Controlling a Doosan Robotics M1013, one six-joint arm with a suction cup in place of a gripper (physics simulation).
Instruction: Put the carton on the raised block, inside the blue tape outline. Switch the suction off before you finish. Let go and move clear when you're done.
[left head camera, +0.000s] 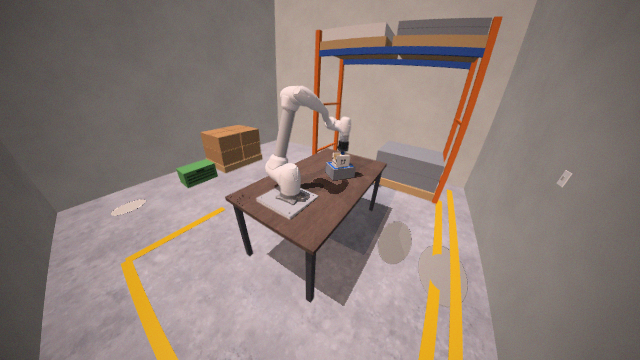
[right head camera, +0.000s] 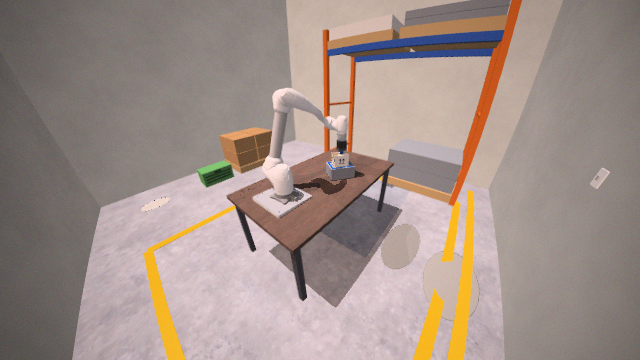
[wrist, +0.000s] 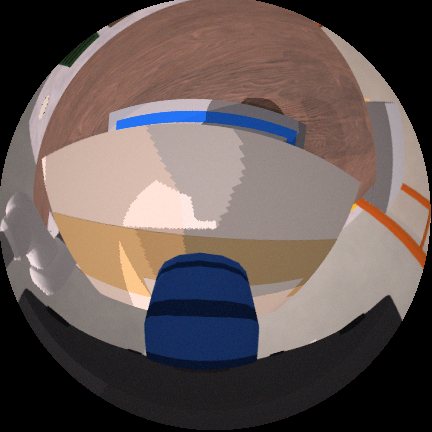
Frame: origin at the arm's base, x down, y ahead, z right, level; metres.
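Where they show: hand at its tool point: (left head camera: 342, 155) (right head camera: 341, 154) (wrist: 203, 259); arm's base at its link origin: (left head camera: 290, 196) (right head camera: 284, 195).
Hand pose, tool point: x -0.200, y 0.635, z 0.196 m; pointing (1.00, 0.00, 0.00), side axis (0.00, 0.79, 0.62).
Each offset is from my tool point to the top centre of the thing. "spot": to the spot under its first point. Level surfaces: height alone.
The pale carton {dy -0.009, dx -0.013, dz -0.008 m} (left head camera: 342, 161) (right head camera: 341, 161) (wrist: 200, 185), with a tan band and arrow marks, is upright at the raised grey block {dy -0.004, dx +0.103, dz -0.009 m} (left head camera: 341, 173) (right head camera: 341, 173) (wrist: 165, 104). Whether it rests on the block or hangs a hair above it is too small to tell. The blue tape outline {spot: dy +0.016, dx +0.103, dz -0.094 m} (wrist: 165, 118) shows along one side past the carton in the wrist view, with one corner at the right; the carton hides much of the rest. My suction cup (left head camera: 343, 152) (right head camera: 341, 152) (wrist: 202, 285) is against the carton's top, shut on it.
The block stands on the brown table {dx +0.224 m} (left head camera: 320, 220) (right head camera: 305, 220) (wrist: 200, 55), towards its far end. The arm's base plate (left head camera: 287, 209) (right head camera: 280, 207) is at the near end. An orange and blue rack (left head camera: 317, 90) (right head camera: 326, 90) stands behind. Brown boxes (left head camera: 230, 149) (right head camera: 246, 150) and a green crate (left head camera: 197, 173) (right head camera: 215, 174) are on the floor at the left.
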